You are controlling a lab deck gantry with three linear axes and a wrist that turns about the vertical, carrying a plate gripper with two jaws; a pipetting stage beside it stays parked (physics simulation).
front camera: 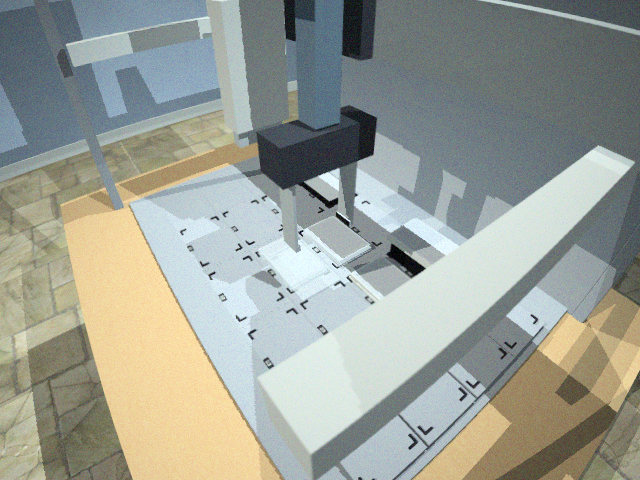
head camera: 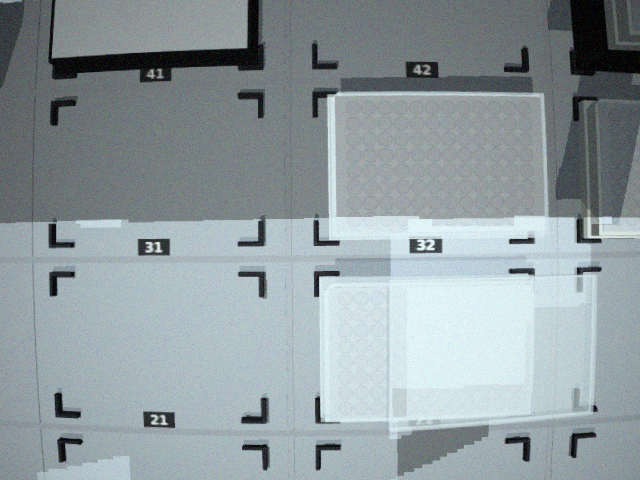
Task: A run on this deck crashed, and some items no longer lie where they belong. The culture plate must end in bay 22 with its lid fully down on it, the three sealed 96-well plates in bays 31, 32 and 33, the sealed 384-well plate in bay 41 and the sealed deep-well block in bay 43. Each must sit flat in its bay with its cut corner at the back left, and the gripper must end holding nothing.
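Pixels of known places: gripper, between the fingertips: (front camera: 319,232); robot's base, origin of its link: (front camera: 181,232).
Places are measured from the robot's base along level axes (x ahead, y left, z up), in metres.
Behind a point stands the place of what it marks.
Observation:
My gripper (front camera: 321,236) @[y 0.169, x 0.294, z 0.115 m] is open in the front view, jaws apart near bays 22 and 32, with nothing visible held; it does not show in the head view. A plate with round wells (front camera: 338,238) @[y 0.258, x 0.241, z 0.016 m] (head camera: 439,155) @[y 0.261, x 0.232, z 0.016 m] lies in bay 32, slightly right of its left corner marks. A clear plate (head camera: 356,356) @[y 0.149, x 0.185, z 0.014 m] lies in bay 22; a clear lid (head camera: 563,351) @[y 0.148, x 0.307, z 0.015 m] overlaps it, shifted right and slightly turned. The black-edged 384-well plate (front camera: 321,192) @[y 0.332, x 0.083, z 0.014 m] (head camera: 149,25) @[y 0.342, x 0.065, z 0.014 m] is at bay 41. Another plate (front camera: 385,279) @[y 0.258, x 0.382, z 0.014 m] (head camera: 620,165) @[y 0.258, x 0.345, z 0.014 m] lies around bay 33. Cut corners are unclear.
A dark block (front camera: 405,259) @[y 0.323, x 0.371, z 0.019 m] (head camera: 589,51) @[y 0.328, x 0.330, z 0.013 m] stands around bay 43, cut off at the head view's upper right. Bay 31 holds no plate. A pale beam (front camera: 444,310) @[y -0.016, x 0.625, z 0.400 m] crosses the front view and hides part of the deck. The rear wall stands beyond row 4.

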